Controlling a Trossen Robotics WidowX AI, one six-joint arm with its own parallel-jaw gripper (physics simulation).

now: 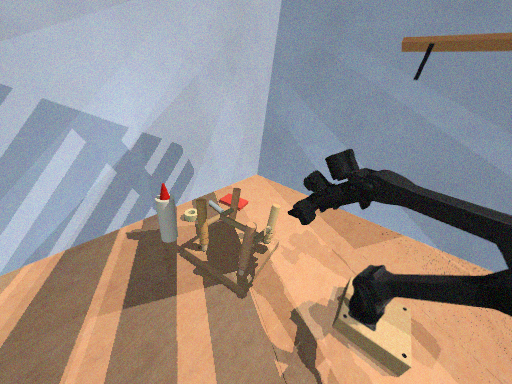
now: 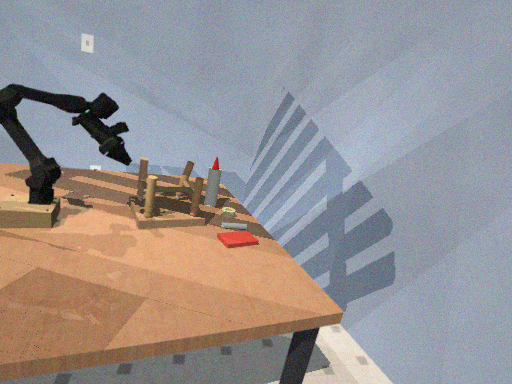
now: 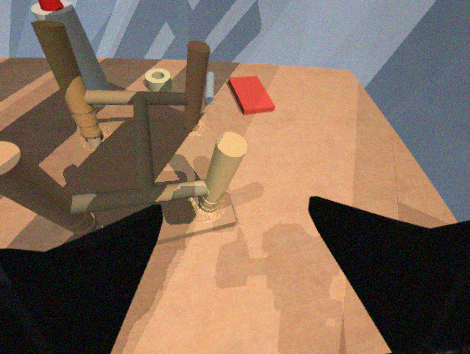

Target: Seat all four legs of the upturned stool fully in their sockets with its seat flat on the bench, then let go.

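The upturned stool's seat lies on the bench, legs up, joined by rails. The near right leg meets the seat at its collar. The far right leg stands nearly upright. The far left leg leans, with pale tenon showing below its collar. The near left leg also shows a pale bit at its foot. My gripper is open and empty, above and clear of the near right leg.
Behind the stool stand a white glue bottle with a red tip and a pale ring. A grey rod and red block lie beyond the far right leg.
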